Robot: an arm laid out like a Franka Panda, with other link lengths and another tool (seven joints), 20 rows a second.
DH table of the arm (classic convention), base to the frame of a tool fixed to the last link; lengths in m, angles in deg. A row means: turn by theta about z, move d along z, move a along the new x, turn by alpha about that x. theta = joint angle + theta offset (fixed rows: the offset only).
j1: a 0, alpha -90, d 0.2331, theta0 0
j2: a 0, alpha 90, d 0, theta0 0
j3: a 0.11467, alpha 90, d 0.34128, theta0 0
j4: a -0.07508, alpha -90, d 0, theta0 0
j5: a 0, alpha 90, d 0.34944, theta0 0
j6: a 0.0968, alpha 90, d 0, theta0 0
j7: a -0.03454, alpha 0, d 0, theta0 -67.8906
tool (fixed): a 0, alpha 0, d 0.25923, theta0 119.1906
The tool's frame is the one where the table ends.
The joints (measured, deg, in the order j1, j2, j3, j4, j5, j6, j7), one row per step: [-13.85, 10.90, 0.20, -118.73, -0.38, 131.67, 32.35]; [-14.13, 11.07, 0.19, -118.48, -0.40, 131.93, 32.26]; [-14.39, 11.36, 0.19, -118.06, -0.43, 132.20, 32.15]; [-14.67, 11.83, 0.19, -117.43, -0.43, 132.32, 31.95]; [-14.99, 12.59, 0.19, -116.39, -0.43, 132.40, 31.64]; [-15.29, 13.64, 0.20, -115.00, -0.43, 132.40, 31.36]
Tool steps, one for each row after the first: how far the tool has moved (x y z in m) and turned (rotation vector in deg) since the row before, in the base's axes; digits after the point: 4 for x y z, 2 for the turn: [0.0018, -0.0035, 0.0004, -0.10, -0.33, -0.19]; [0.0029, -0.0036, 0.0004, -0.12, -0.38, -0.13]; [0.0034, -0.0039, -0.0002, -0.08, -0.27, -0.08]; [0.0054, -0.0050, -0.0004, -0.10, -0.34, -0.01]; [0.0070, -0.0051, -0.0011, -0.10, -0.32, -0.01]
